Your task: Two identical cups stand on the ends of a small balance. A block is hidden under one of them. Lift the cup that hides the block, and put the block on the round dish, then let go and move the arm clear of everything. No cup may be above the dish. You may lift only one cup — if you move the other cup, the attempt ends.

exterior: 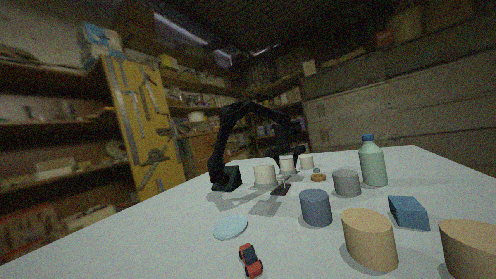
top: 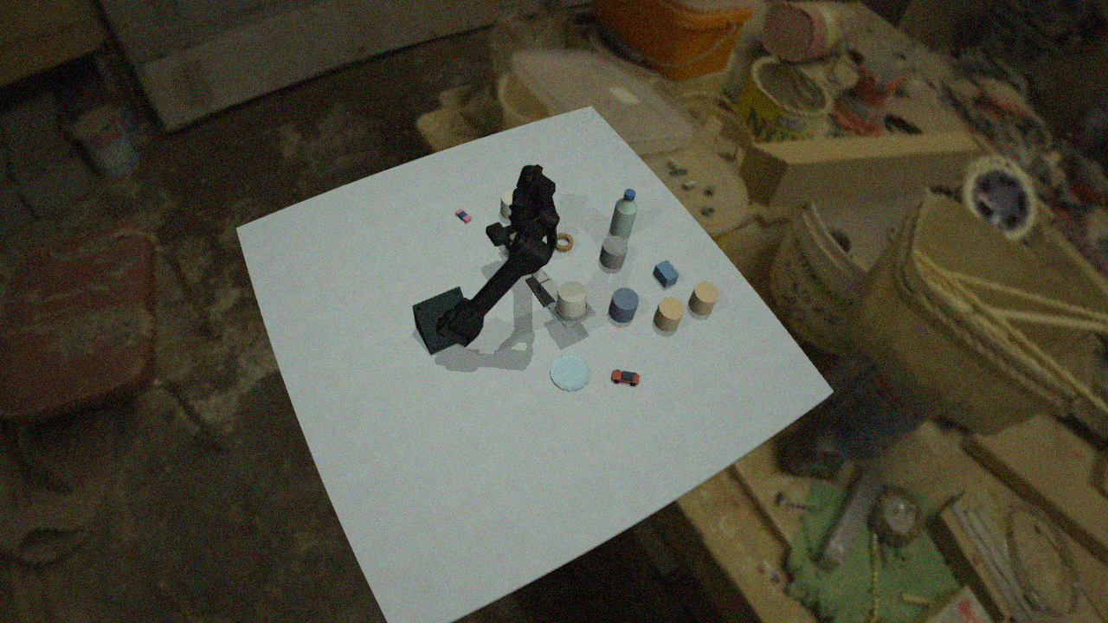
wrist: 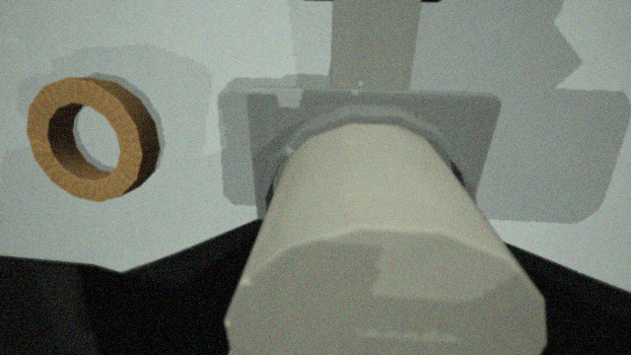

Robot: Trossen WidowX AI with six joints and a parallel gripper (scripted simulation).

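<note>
Now: gripper tip 130 mm short of the ring, 20 mm to the left of it and 40 mm above it. Round my gripper tip: grey cylinder (220 mm ahead, 110 mm to the right, 10 mm below); teal block (right at my gripper tip); blue cylinder (170 mm ahead, 300 mm to the right, 10 mm below).
</note>
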